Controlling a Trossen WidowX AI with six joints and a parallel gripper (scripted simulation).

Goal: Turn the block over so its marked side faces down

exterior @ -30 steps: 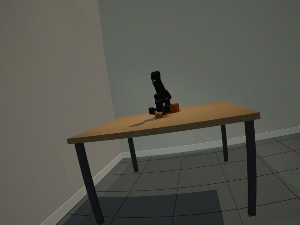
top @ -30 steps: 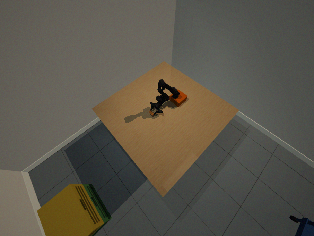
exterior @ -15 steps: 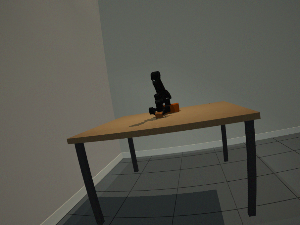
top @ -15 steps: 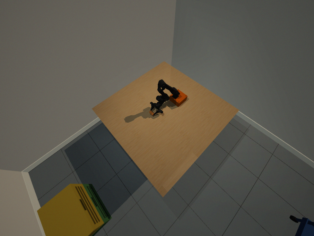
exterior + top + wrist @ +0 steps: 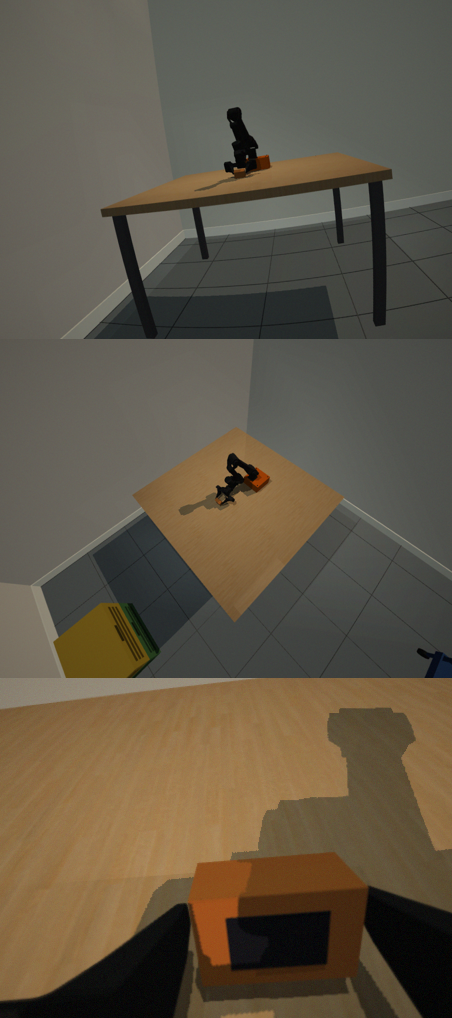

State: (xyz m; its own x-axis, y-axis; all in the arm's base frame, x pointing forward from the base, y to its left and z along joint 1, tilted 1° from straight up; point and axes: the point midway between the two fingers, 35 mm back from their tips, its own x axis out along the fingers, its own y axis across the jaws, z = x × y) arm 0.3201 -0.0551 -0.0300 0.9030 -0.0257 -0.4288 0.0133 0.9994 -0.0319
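My gripper tip is now 1 cm past the block.
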